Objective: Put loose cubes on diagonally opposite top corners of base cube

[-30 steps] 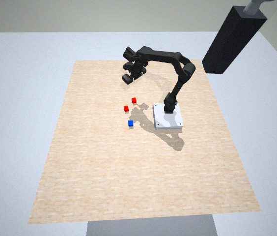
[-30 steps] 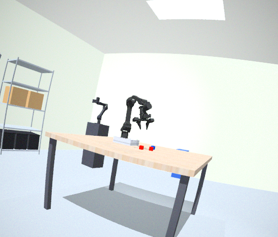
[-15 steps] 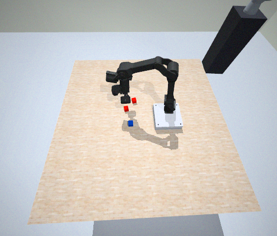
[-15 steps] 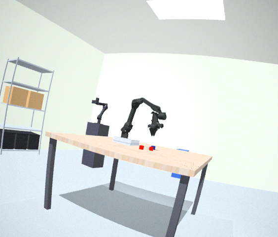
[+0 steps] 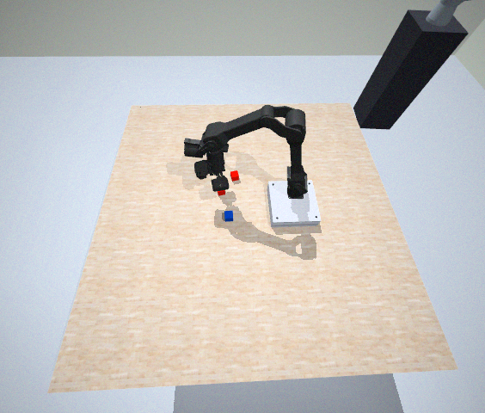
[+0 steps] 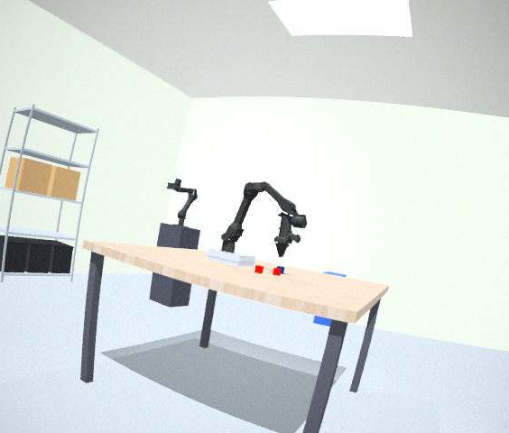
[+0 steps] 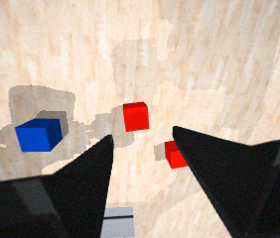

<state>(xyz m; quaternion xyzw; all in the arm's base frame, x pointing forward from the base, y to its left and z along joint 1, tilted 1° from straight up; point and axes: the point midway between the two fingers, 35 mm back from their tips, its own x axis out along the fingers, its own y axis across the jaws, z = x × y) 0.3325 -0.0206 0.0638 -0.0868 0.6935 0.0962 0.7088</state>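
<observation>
Right now my gripper tip is 130 mm to the right of the blue cube, 70 mm above it and 50 mm past it.
</observation>
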